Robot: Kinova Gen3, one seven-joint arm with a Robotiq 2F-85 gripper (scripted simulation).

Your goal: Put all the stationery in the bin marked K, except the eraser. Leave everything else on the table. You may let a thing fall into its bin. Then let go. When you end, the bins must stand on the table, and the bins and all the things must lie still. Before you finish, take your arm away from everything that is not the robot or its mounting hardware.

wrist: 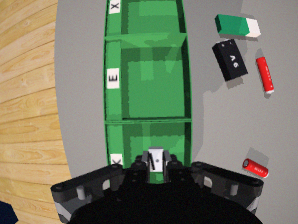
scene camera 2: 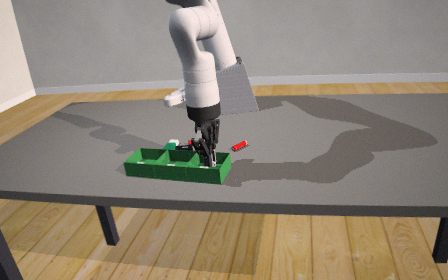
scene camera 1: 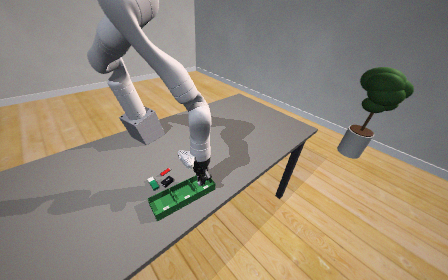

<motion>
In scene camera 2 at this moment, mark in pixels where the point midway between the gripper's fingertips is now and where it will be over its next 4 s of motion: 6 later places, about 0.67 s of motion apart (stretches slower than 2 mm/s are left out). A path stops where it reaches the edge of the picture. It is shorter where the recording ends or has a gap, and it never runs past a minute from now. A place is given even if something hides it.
My gripper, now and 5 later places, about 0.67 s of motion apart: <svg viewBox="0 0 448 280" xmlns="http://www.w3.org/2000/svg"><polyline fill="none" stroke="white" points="210,165 210,165 210,158 208,149 206,125 203,94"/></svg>
</motion>
